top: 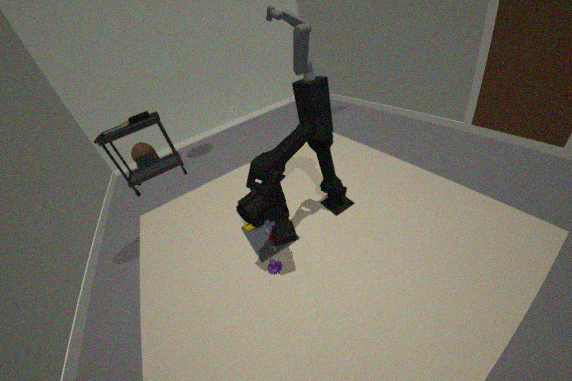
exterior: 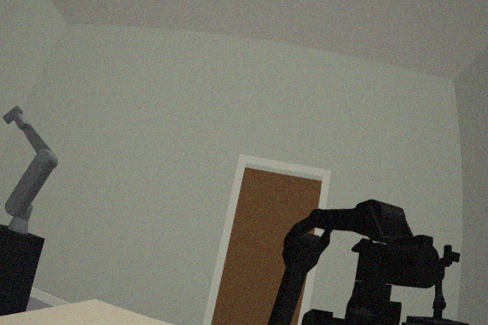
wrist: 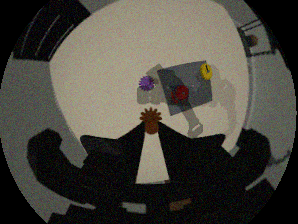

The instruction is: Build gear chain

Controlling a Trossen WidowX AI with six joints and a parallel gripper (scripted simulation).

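The red gear lies 1 cm behind my gripper tip, 12 cm to the right of it and 13 cm below it. The rest, counted from my gripper tip: orange gear (1 cm below); red arrow (2 cm behind, 9 cm to the right, 14 cm below); purple gear (7 cm ahead, 3 cm to the right, 13 cm below).
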